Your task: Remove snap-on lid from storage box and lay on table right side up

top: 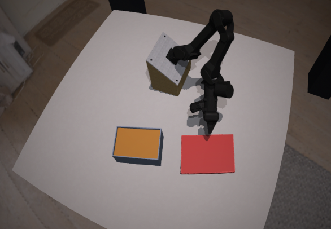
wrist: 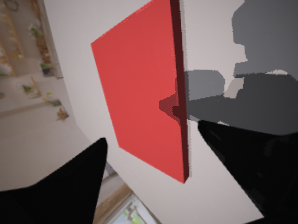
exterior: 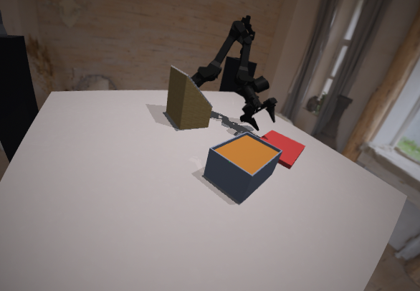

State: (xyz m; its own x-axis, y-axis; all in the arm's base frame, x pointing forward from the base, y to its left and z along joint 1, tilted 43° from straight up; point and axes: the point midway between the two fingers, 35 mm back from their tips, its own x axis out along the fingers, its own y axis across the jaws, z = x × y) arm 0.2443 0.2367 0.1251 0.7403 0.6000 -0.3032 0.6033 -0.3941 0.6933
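Right now the red lid is 9 cm ahead of my gripper tip, 3 cm to the left of it and 5 cm below it. From my gripper tip the other things lie so: grey-blue storage box: 17 cm ahead, 27 cm to the right, 2 cm below.
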